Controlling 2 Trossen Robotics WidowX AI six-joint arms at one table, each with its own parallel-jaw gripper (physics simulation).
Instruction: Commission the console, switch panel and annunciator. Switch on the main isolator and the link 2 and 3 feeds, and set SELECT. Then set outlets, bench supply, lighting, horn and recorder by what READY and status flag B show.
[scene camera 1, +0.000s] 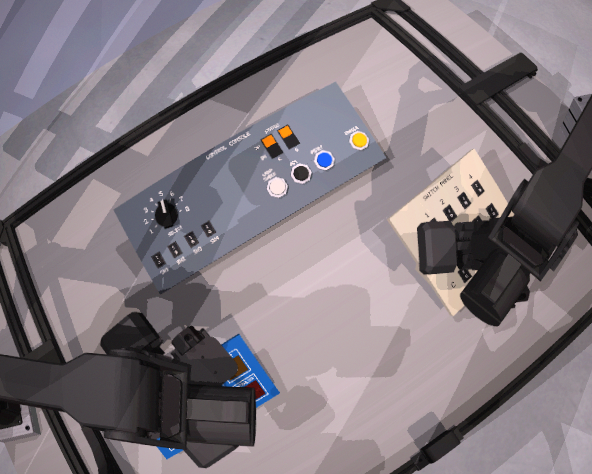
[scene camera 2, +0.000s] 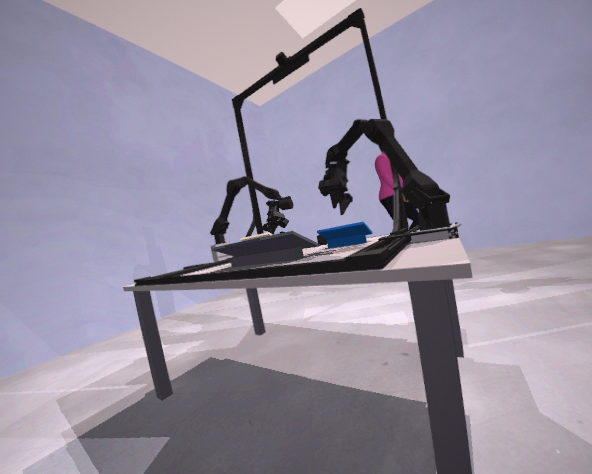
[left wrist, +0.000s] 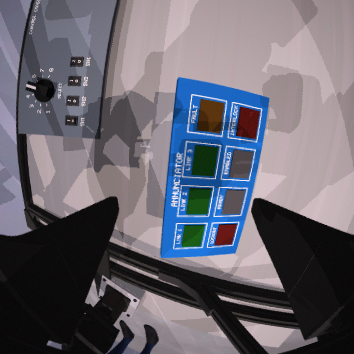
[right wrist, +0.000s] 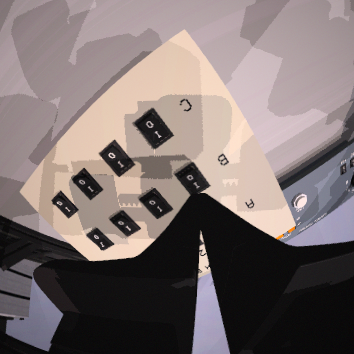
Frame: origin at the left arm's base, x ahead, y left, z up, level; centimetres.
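Seen in the pictures: left gripper, fingertip midpoint: (scene camera 2: 338, 211) (left wrist: 185, 204); right gripper, fingertip midpoint: (scene camera 1: 455, 247) (right wrist: 197, 199); left arm's base at its link origin: (scene camera 1: 5, 409) (scene camera 2: 435, 227) (left wrist: 116, 298); right arm's base at its link origin: (scene camera 2: 220, 244).
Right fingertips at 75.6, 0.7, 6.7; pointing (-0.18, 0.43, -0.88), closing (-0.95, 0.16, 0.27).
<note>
Pixels of each thing's top centre, then the offset from my right fingertips to it, as dx, dy, dz. "pt": a spot on its surface instead.
- console at a spot on its surface: (scene camera 1: 240, 200) pt -25.8, +19.5, -3.6
- black SELECT knob at its top centre: (scene camera 1: 162, 208) (left wrist: 29, 87) -37.1, +20.1, +0.6
- Status flags A at a spot on its surface: (scene camera 1: 272, 146) pt -18.6, +25.7, -1.7
- B at a spot on its surface: (scene camera 1: 288, 136) pt -15.8, +26.6, -1.6
- blue annunciator at its top centre: (left wrist: 198, 185) (scene camera 2: 341, 225) -40.1, -6.6, -1.2
- LINK 3 at a spot on its surface: (left wrist: 204, 160) pt -37.9, -6.1, -2.7
- READY at a spot on its surface: (left wrist: 233, 201) pt -41.1, -10.9, -4.6
- row B's first rocker at its top centre: (right wrist: 194, 184) -0.3, +0.4, -1.5
- white button at its top centre: (scene camera 1: 276, 184) (right wrist: 302, 204) -19.9, +19.6, -2.7
- black button at its top centre: (scene camera 1: 300, 170) -15.9, +20.6, -2.7
- blue button at its top centre: (scene camera 1: 324, 157) -11.8, +21.6, -2.7
- yellow button at its top centre: (scene camera 1: 359, 137) -5.4, +23.2, -2.7
The console (scene camera 1: 240, 200) (scene camera 2: 265, 245) has a black SELECT knob (scene camera 1: 166, 214) (left wrist: 44, 90) with its pointer at 5. Status flags A (scene camera 1: 272, 146) and B (scene camera 1: 288, 136) show orange at their upper ends. The blue annunciator (left wrist: 170, 235) (scene camera 2: 345, 232) has green LINK lamps, LINK 3 (left wrist: 204, 160) the darkest; READY (left wrist: 233, 201) is grey. My left gripper (left wrist: 185, 204) (scene camera 2: 340, 209) is open and empty above it. My right gripper (right wrist: 197, 199) is shut, empty, over the cream switch panel (scene camera 1: 415, 215) (right wrist: 165, 65), its tips beside row B's first rocker (right wrist: 192, 178). Row A is mostly hidden.
The console carries a white button (scene camera 1: 277, 187), a black button (scene camera 1: 301, 173), a blue button (scene camera 1: 324, 160) and a yellow button (scene camera 1: 359, 140). Black frame rails border the table. A person in pink (scene camera 2: 384, 175) stands behind my left arm in scene camera 2.
</note>
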